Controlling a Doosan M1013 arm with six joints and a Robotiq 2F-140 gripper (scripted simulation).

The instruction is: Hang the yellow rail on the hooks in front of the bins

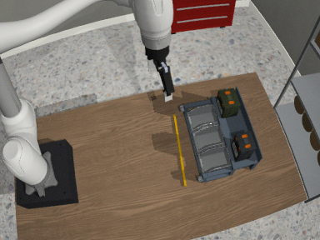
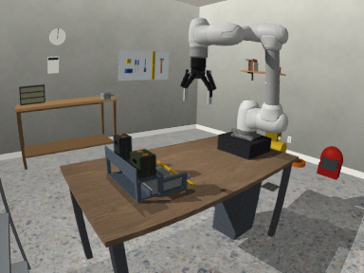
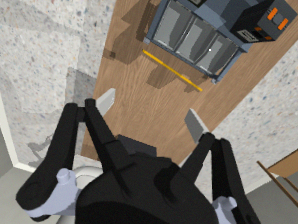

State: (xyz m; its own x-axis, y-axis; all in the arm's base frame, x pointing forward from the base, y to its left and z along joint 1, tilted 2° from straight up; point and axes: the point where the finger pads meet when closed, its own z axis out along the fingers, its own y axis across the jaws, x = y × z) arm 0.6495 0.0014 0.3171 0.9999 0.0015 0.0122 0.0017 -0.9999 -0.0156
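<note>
Now: hand 3 cm short of the yellow rail, 11 cm to the left of it and 41 cm above it.
</note>
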